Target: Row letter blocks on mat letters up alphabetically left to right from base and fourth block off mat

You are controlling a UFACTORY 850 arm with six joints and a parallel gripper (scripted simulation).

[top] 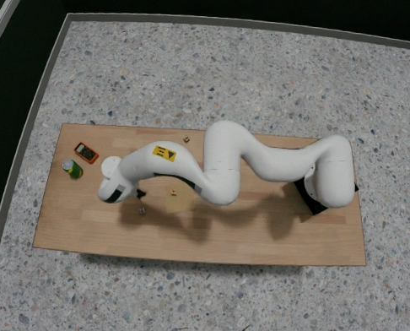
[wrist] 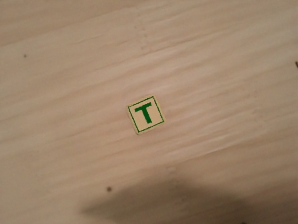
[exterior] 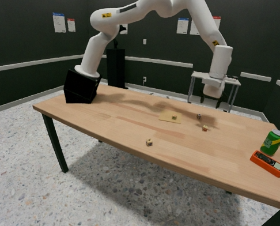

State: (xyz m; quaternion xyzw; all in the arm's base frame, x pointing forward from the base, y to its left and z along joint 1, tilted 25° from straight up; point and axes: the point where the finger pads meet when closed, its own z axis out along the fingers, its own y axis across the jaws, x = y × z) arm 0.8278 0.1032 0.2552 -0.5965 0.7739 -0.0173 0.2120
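Right now the tan mat is 21 cm behind my hand, 13 cm below it and 4 cm to the right of it. Also, from my hand: green can (34 cm ahead, 8 cm to the right, 7 cm below); then orange meter (33 cm ahead, 20 cm to the right, 12 cm below).
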